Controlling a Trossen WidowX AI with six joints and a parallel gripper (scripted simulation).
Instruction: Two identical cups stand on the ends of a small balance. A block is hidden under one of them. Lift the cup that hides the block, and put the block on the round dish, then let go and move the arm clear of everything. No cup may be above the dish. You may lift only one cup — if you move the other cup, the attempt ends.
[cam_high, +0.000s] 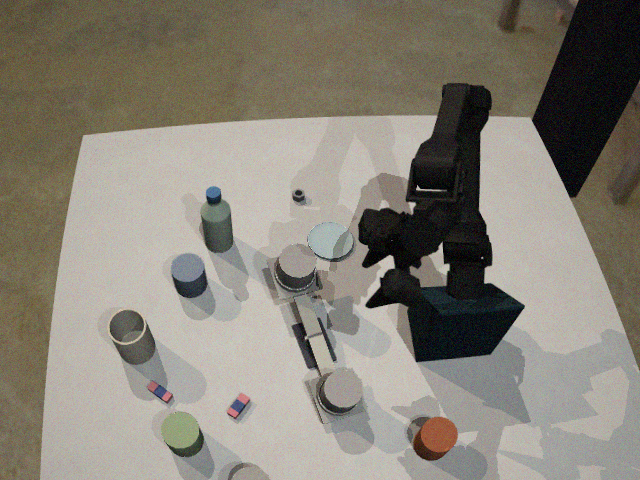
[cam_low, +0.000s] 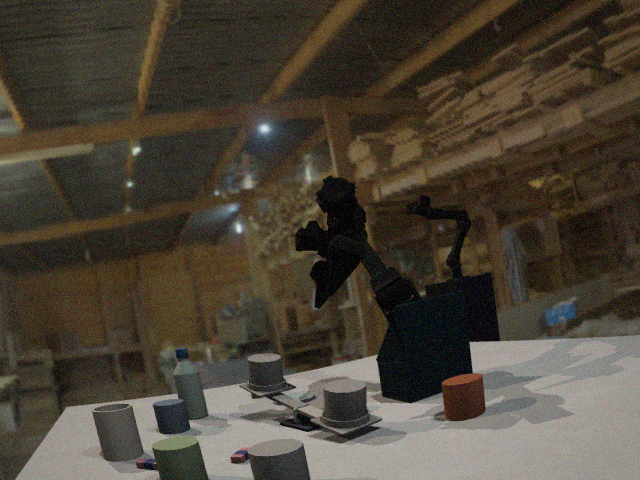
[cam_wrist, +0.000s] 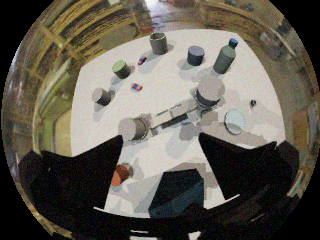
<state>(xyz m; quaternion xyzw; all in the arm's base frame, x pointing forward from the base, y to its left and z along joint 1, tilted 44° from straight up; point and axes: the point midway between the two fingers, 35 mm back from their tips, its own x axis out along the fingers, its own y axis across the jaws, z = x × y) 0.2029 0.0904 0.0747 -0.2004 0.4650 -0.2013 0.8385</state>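
The pale green block lies 19 cm below my gripper tip, 12 cm to the left of it and 4 cm ahead of it. The rest, counted from my gripper tip: pale blue round dish: 26 cm to the right, 23 cm below; small balance: 21 cm below, 8 cm ahead, 1 cm to the right; orange cylinder: 23 cm to the left, 20 cm below, 14 cm behind.
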